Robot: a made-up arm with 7 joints. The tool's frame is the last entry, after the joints. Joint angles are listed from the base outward.
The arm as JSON. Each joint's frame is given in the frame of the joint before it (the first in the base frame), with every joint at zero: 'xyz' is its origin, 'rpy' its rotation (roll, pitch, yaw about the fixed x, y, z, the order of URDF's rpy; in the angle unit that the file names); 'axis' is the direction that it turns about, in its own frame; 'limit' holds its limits. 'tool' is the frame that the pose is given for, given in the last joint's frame.
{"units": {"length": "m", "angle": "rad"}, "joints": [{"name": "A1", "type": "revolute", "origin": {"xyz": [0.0, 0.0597, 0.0], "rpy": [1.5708, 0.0, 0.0]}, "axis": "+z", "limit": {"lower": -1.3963, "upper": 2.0}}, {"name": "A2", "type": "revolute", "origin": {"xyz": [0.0, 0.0, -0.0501], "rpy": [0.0, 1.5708, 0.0]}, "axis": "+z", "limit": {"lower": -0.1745, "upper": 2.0}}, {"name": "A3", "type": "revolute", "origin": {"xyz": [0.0, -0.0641, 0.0], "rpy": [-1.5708, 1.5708, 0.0]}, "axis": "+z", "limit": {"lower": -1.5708, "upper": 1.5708}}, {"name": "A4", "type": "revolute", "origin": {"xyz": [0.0, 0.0, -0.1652], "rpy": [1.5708, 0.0, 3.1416]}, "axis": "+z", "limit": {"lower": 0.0, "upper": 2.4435}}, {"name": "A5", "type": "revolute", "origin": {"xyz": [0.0, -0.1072, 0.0], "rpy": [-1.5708, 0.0, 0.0]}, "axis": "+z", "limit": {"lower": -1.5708, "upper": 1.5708}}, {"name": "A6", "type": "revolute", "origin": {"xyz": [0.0, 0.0, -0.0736], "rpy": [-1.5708, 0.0, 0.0]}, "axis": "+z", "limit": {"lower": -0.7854, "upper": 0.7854}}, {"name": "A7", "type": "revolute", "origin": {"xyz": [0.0, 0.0, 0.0], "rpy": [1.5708, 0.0, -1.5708]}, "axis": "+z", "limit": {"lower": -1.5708, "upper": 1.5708}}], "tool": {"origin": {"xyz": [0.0, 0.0, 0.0], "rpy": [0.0, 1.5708, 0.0]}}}
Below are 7 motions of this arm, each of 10 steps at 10 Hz.
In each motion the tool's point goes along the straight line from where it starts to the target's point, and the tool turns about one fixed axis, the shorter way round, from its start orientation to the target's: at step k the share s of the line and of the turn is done. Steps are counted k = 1, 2, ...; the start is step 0. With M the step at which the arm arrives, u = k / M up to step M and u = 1 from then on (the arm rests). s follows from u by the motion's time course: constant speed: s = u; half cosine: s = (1 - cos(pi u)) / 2; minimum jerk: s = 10 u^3 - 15 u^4 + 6 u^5.
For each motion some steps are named. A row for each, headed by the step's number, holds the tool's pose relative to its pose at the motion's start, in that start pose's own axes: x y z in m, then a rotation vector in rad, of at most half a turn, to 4 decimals.
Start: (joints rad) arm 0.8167 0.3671 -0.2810 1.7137 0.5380 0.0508 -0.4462
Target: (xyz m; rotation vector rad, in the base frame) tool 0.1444 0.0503 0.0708 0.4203 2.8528 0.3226
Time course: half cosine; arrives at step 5
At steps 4, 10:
4: 0.1195 -0.0956 0.0411 -0.4817 -0.9289 0.0837
10: 0.1322 -0.1057 0.0455 -0.5325 -1.0270 0.0925

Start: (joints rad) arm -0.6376 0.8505 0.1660 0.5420 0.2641 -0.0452 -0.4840
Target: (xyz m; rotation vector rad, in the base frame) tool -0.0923 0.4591 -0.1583 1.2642 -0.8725 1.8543
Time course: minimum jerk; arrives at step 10
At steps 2, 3, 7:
2: -0.0013 0.0059 -0.0010 0.0335 0.0267 0.1023
3: -0.0037 0.0167 -0.0028 0.0944 0.0752 0.2881
7: -0.0189 0.0856 -0.0145 0.4843 0.3860 1.4785

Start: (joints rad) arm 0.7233 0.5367 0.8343 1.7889 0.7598 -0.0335 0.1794
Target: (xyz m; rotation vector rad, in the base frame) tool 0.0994 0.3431 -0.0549 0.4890 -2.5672 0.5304
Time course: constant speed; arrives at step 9
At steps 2, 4, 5, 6, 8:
2: 0.0092 0.0110 0.0122 0.0121 0.0655 -0.0682
4: 0.0184 0.0219 0.0243 0.0243 0.1310 -0.1365
5: 0.0230 0.0274 0.0304 0.0303 0.1638 -0.1706
6: 0.0276 0.0329 0.0365 0.0364 0.1965 -0.2047
8: 0.0368 0.0438 0.0486 0.0485 0.2620 -0.2729

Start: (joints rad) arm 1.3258 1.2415 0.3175 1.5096 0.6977 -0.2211 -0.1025
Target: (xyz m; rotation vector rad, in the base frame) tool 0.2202 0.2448 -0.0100 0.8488 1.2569 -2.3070
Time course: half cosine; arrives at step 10
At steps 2, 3, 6, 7, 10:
2: -0.0037 -0.0120 0.0209 0.1943 0.0301 0.0787
3: -0.0081 -0.0259 0.0451 0.4194 0.0650 0.1700
6: -0.0256 -0.0823 0.1433 1.3318 0.2065 0.5398
7: -0.0310 -0.0998 0.1738 1.6154 0.2505 0.6547
10: -0.0391 -0.1257 0.2190 2.0348 0.3155 0.8247

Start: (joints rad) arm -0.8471 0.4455 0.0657 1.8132 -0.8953 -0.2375 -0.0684
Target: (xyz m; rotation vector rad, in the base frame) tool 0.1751 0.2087 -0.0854 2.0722 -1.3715 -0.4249
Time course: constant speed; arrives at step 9
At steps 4, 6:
4: 0.0111 0.0980 -0.0379 0.6335 0.2272 -0.1787
6: 0.0166 0.1469 -0.0569 0.9503 0.3408 -0.2681

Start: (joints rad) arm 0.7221 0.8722 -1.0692 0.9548 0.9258 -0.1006 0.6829
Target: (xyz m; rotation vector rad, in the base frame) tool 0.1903 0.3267 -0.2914 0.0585 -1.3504 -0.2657
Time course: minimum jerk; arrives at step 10
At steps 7, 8, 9, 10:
7: -0.1072 -0.0162 0.0224 0.5496 -0.1353 0.0341
8: -0.1207 -0.0183 0.0252 0.6187 -0.1523 0.0383
9: -0.1270 -0.0192 0.0265 0.6511 -0.1603 0.0403
10: -0.1281 -0.0194 0.0267 0.6567 -0.1617 0.0407

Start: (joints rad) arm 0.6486 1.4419 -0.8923 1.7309 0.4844 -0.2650 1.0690
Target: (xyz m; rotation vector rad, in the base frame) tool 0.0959 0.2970 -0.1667 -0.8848 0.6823 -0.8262
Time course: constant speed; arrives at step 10
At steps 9, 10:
9: -0.0334 -0.1089 -0.0520 -0.9503 0.3886 1.1107
10: -0.0371 -0.1210 -0.0577 -1.0559 0.4318 1.2342

